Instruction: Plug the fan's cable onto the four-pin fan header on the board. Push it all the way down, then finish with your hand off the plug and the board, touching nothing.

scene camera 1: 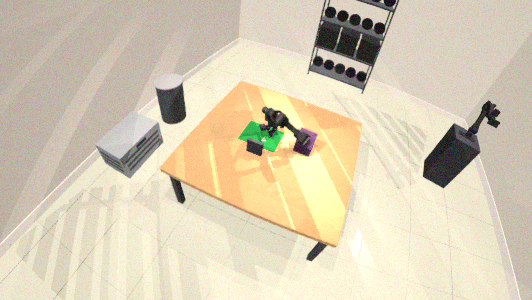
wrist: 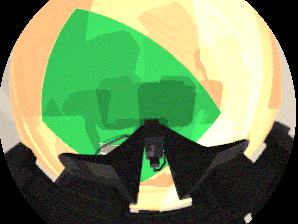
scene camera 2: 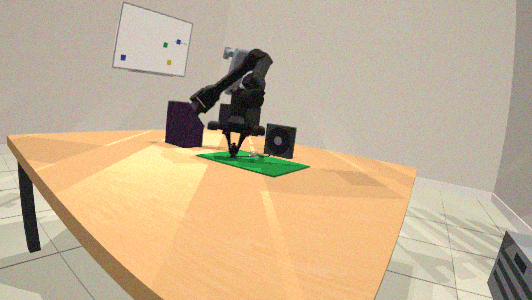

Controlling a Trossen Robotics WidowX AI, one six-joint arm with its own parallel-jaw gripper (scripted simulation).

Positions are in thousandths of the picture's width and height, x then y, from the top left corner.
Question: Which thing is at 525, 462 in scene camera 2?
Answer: A black square fan.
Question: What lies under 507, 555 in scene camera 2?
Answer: A green board.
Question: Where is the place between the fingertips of my gripper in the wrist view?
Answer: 512, 574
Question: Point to a dark fan plug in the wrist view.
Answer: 518, 618
